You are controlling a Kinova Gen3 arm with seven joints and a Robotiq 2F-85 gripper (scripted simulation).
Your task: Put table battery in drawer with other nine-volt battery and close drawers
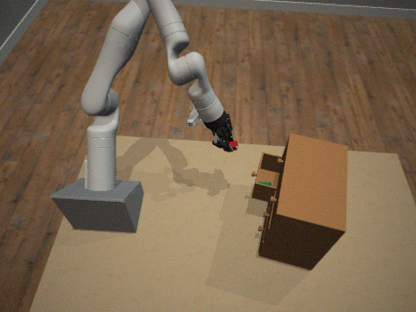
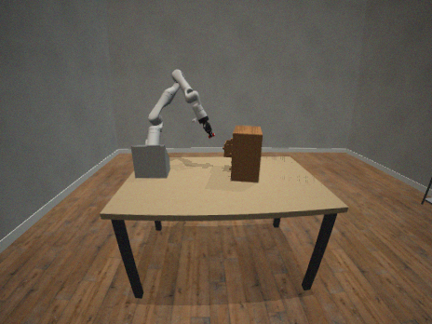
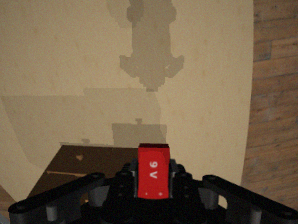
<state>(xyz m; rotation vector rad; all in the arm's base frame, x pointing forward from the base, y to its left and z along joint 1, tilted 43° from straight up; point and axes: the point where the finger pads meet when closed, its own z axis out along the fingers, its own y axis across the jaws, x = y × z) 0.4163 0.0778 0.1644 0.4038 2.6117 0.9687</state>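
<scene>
The green nine-volt battery lies 150 mm ahead of my hand, 70 mm to the right of it and 130 mm below it. Also, from my hand: red nine-volt battery: 10 mm ahead.
</scene>
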